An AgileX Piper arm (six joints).
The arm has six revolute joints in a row. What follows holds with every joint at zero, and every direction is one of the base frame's.
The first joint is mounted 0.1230 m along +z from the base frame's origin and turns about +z.
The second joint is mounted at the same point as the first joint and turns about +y.
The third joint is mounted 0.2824 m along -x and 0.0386 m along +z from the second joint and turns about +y.
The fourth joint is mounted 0.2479 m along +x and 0.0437 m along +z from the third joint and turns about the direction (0.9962, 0, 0.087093).
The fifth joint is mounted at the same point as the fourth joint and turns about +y.
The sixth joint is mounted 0.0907 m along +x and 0.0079 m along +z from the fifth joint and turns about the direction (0.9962, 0, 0.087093).
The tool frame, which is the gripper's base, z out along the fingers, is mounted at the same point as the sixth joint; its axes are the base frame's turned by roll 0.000, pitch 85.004 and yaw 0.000 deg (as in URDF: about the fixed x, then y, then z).
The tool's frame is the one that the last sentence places.
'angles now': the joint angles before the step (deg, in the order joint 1, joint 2, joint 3, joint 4, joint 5, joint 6). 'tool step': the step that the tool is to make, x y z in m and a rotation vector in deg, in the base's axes. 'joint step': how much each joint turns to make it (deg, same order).
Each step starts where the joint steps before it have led.
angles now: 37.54, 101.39, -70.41, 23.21, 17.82, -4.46
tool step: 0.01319, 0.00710, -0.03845, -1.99, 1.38, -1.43
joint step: 0.01, 6.06, 0.00, 0.04, -4.08, 0.01
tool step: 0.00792, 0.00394, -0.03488, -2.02, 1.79, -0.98
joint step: -0.01, 5.20, 0.00, 0.16, -2.77, -0.03
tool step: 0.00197, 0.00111, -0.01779, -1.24, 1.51, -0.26
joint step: 0.00, 2.50, 0.00, 0.09, -0.61, 0.03
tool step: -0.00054, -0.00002, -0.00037, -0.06, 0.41, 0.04
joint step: 0.00, 0.00, 0.00, 0.14, 0.39, 0.00
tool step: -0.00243, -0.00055, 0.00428, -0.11, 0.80, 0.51
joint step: 0.01, -0.78, 0.00, -0.04, 1.62, 0.03
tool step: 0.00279, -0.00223, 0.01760, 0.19, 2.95, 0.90
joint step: -1.06, -1.41, -2.82, 0.04, 7.03, 0.34
